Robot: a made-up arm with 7 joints. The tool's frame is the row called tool.
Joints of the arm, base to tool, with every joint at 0 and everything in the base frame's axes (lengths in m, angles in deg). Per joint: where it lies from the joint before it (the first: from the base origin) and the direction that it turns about. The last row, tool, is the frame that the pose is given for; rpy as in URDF.
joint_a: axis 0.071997 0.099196 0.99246 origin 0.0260 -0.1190 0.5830
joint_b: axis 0 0 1 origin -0.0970 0.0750 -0.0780
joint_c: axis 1 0 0 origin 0.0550 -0.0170 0.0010
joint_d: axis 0 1 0 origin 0.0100 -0.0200 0.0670
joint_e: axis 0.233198 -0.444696 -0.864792 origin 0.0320 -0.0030 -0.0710
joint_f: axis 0 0 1 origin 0.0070 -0.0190 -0.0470
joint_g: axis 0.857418 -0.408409 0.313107 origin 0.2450 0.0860 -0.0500
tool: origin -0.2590 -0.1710 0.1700 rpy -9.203 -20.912 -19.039
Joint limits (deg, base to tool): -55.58..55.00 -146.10..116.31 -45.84..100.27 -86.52..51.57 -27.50..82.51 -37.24..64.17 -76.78..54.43
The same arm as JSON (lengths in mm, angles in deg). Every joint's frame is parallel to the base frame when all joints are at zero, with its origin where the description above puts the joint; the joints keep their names.
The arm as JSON. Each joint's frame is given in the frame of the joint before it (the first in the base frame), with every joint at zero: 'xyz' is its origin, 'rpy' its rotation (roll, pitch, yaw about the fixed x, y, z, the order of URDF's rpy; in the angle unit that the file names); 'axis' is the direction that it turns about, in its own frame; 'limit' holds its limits. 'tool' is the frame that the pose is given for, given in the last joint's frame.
{"units": {"length": "mm", "angle": "deg"}, "joints": [{"name": "joint_a", "type": "revolute", "origin": {"xyz": [26.0, -119.0, 583.0], "rpy": [0.0, 0.0, 0.0]}, "axis": [0.071997, 0.099196, 0.99246], "limit": {"lower": -55.58, "upper": 55.0}}, {"name": "joint_b", "type": "revolute", "origin": {"xyz": [-97.0, 75.0, -78.0], "rpy": [0.0, 0.0, 0.0]}, "axis": [0.0, 0.0, 1.0], "limit": {"lower": -146.1, "upper": 116.31}}, {"name": "joint_c", "type": "revolute", "origin": {"xyz": [55.0, -17.0, 1.0], "rpy": [0.0, 0.0, 0.0]}, "axis": [1.0, 0.0, 0.0], "limit": {"lower": -45.84, "upper": 100.27}}, {"name": "joint_d", "type": "revolute", "origin": {"xyz": [10.0, -20.0, 67.0], "rpy": [0.0, 0.0, 0.0]}, "axis": [0.0, 1.0, 0.0], "limit": {"lower": -86.52, "upper": 51.57}}, {"name": "joint_e", "type": "revolute", "origin": {"xyz": [32.0, -3.0, -71.0], "rpy": [0.0, 0.0, 0.0]}, "axis": [0.233198, -0.444696, -0.864792], "limit": {"lower": -27.5, "upper": 82.51}}, {"name": "joint_f", "type": "revolute", "origin": {"xyz": [7.0, -19.0, -47.0], "rpy": [0.0, 0.0, 0.0]}, "axis": [0.0, 0.0, 1.0], "limit": {"lower": -37.24, "upper": 64.17}}, {"name": "joint_g", "type": "revolute", "origin": {"xyz": [245.0, 86.0, -50.0], "rpy": [0.0, 0.0, 0.0]}, "axis": [0.857418, -0.408409, 0.313107], "limit": {"lower": -76.78, "upper": 54.43}}], "tool": {"origin": {"xyz": [-259.0, -171.0, 170.0], "rpy": [-9.2, -20.91, -19.04]}}}
